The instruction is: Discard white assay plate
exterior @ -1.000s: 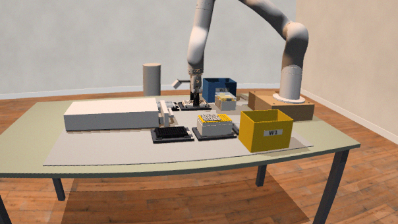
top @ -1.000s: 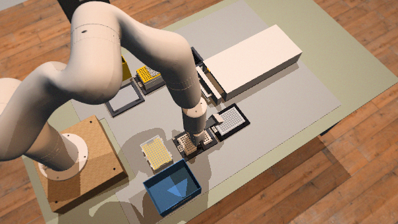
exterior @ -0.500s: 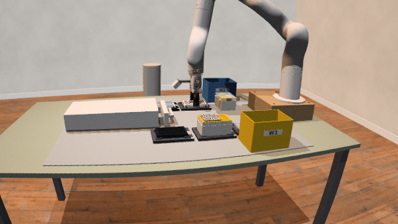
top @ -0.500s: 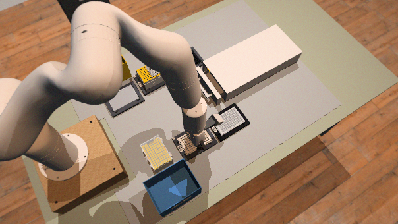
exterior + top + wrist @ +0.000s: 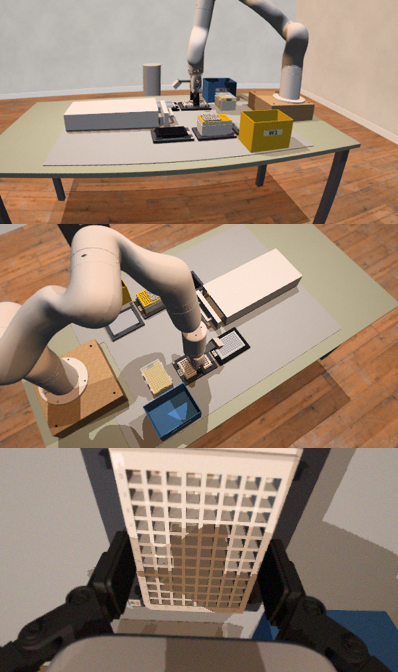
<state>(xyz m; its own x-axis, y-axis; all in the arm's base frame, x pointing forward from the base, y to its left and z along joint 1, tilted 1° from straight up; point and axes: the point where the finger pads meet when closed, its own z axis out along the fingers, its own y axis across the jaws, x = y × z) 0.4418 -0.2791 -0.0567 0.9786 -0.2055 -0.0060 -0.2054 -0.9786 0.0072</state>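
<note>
The work nest N4 lies 30 mm below my hand. The rest, counted from my hand: blue bin (210 mm behind, 100 mm to the right, 10 mm above); drawer (330 mm ahead, 130 mm to the left, 10 mm below); cream plate (10 mm below).
</note>
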